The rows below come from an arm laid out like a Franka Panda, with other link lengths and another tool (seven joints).
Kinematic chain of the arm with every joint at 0, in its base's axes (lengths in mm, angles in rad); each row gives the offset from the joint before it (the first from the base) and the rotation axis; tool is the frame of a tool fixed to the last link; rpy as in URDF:
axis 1: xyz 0 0 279.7 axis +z
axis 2: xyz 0 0 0 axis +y
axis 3: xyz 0 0 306.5 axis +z
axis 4: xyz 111.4 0 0 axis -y
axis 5: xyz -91.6 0 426.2 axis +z
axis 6: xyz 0 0 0 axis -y
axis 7: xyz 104.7 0 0 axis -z
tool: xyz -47 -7 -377.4 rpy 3.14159 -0.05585 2.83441
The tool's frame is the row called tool.
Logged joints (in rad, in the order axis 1, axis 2, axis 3, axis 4, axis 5, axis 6, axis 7), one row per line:
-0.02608, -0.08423, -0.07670, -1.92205, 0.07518, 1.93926, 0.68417
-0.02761, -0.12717, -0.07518, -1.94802, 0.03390, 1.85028, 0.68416
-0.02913, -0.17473, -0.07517, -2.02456, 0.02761, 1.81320, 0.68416
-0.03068, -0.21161, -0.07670, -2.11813, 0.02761, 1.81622, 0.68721
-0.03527, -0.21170, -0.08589, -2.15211, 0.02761, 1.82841, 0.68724
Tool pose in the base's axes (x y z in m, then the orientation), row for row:
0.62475, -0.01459, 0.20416, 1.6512, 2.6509, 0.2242
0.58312, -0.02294, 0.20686, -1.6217, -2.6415, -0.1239
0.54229, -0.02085, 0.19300, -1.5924, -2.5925, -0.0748
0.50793, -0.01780, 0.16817, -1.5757, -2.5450, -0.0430
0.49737, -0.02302, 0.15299, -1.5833, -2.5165, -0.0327
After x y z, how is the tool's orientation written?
As a rotation vector, in radians.
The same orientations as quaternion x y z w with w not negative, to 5 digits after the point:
0.52734, 0.84661, 0.07160, 0.00523
-0.52268, -0.85136, -0.03993, 0.01976
-0.52260, -0.85081, -0.02455, 0.04907
-0.52491, -0.84782, -0.01432, 0.07392
-0.53062, -0.84336, -0.01096, 0.08403

